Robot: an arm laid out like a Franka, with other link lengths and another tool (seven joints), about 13 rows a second.
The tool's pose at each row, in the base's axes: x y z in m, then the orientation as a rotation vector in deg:
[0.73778, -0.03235, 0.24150, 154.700, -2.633, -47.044]
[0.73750, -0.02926, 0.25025, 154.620, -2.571, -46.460]
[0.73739, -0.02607, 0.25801, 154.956, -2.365, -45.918]
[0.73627, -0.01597, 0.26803, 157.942, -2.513, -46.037]
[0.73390, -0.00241, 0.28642, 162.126, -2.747, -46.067]
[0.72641, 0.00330, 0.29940, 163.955, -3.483, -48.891]
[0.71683, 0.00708, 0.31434, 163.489, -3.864, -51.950]
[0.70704, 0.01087, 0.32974, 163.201, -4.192, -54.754]
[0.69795, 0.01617, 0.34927, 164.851, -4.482, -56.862]
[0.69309, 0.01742, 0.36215, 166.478, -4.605, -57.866]
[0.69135, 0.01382, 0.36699, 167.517, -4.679, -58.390]
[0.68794, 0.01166, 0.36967, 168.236, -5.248, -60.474]
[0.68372, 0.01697, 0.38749, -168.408, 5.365, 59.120]
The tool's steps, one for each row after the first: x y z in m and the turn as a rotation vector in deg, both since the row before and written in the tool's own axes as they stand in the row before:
[-0.00531, -0.00024, -0.00761, -0.224, 0.381, 0.089]
[-0.00460, -0.00060, -0.00699, 0.142, 0.446, -0.121]
[-0.00740, -0.00654, -0.01030, 2.831, 0.446, -0.679]
[-0.01303, -0.00831, -0.01699, 3.943, 0.688, -0.921]
[-0.01358, -0.00318, -0.00792, 2.522, -1.560, -0.390]
[-0.01641, -0.00140, -0.00761, 0.428, -2.063, -0.034]
[-0.01711, -0.00141, -0.00725, 0.558, -1.856, -0.099]
[-0.01937, -0.00240, -0.01053, 2.136, -1.030, -0.623]
[-0.01181, 0.00023, -0.00718, 1.771, -0.322, -0.573]
[-0.00410, 0.00401, -0.00255, 1.096, -0.130, -0.355]
[-0.00419, 0.00243, 0.00008, 1.387, -1.153, -0.148]
[-0.01490, -0.00441, -0.01105, 2.484, 0.778, -0.798]

